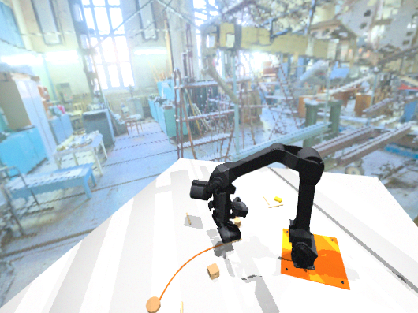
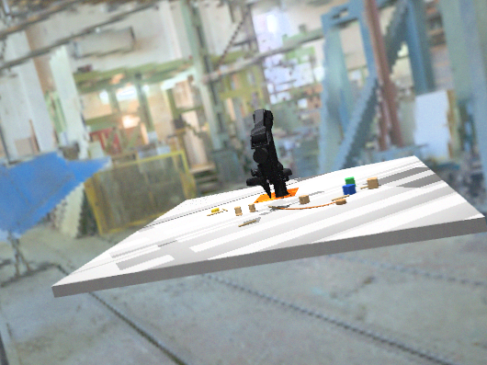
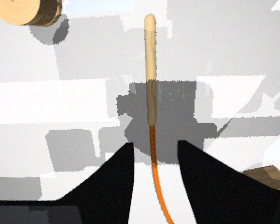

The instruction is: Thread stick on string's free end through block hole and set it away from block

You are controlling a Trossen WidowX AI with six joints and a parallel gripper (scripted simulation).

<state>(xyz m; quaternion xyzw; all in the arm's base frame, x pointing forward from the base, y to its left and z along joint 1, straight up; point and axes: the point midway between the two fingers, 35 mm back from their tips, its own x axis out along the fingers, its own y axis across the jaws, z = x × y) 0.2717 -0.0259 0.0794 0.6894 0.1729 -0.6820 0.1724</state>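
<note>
Right now the thin wooden stick is 4 cm below my gripper tip, 2 cm behind it and 1 cm to the right of it. Also, from my gripper tip: blue cube (30 cm to the left, 3 cm below, 2 cm ahead); green cube (33 cm to the left, 12 cm behind, 3 cm below); round wooden button (25 cm to the left, 16 cm ahead, 4 cm below).
</note>
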